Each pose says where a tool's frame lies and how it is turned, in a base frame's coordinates. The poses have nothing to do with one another.
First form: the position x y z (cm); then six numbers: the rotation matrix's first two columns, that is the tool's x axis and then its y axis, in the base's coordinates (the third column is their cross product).
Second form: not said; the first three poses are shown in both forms.
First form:
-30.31 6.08 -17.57 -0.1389 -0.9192 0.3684 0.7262 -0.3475 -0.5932
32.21 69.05 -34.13 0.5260 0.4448 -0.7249 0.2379 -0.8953 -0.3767
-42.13 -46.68 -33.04 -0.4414 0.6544 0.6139 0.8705 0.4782 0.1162
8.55 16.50 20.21 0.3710 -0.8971 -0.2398 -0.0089 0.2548 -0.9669
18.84 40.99 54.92 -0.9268 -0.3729 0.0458 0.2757 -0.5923 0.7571
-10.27 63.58 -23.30 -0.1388 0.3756 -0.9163 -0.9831 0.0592 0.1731
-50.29 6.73 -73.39 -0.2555 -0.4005 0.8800 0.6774 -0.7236 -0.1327
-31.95 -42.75 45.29 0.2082 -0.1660 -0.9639 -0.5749 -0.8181 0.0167
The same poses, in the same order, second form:
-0.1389 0.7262 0.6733 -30.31; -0.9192 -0.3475 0.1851 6.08; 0.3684 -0.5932 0.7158 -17.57; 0 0 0 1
0.5260 0.2379 -0.8166 32.21; 0.4448 -0.8953 0.0257 69.05; -0.7249 -0.3767 -0.5767 -34.13; 0 0 0 1
-0.4414 0.8705 -0.2175 -42.13; 0.6544 0.4782 0.5857 -46.68; 0.6139 0.1162 -0.7807 -33.04; 0 0 0 1
0.3710 -0.0089 0.9285 8.55; -0.8971 0.2548 0.3609 16.50; -0.2398 -0.9669 0.0865 20.21; 0 0 0 1
-0.9268 0.2757 -0.2552 18.84; -0.3729 -0.5923 0.7143 40.99; 0.0458 0.7571 0.6518 54.92; 0 0 0 1
-0.1388 -0.9831 0.1193 -10.27; 0.3756 0.0592 0.9248 63.58; -0.9163 0.1731 0.3610 -23.30; 0 0 0 1
-0.2555 0.6774 0.6899 -50.29; -0.4005 -0.7236 0.5622 6.73; 0.8800 -0.1327 0.4562 -73.39; 0 0 0 1
0.2082 -0.5749 -0.7913 -31.95; -0.1660 -0.8181 0.5507 -42.75; -0.9639 0.0167 -0.2658 45.29; 0 0 0 1

